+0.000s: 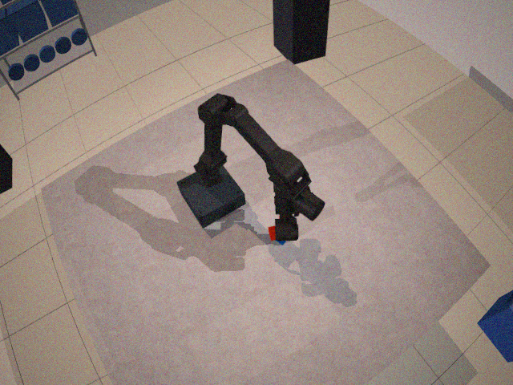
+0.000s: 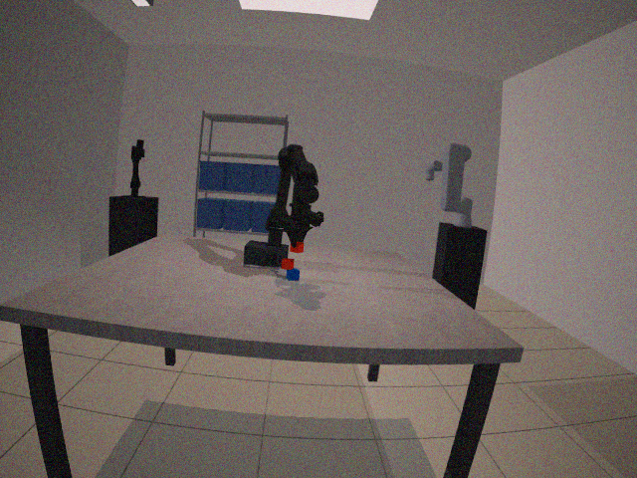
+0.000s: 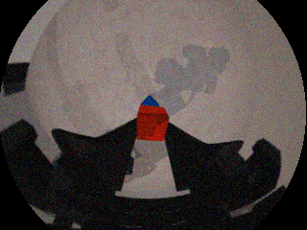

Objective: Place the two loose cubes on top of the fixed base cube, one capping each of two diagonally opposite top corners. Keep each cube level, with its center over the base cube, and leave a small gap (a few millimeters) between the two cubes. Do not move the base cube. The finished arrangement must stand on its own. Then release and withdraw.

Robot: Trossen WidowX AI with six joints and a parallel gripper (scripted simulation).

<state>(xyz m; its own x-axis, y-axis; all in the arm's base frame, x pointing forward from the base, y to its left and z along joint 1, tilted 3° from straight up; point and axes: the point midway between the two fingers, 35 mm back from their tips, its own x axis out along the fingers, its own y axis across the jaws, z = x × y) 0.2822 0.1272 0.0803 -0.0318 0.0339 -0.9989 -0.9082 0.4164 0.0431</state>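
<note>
Right now the blue cube is 10 cm below my gripper tip and 1 cm to the right of it.
</note>
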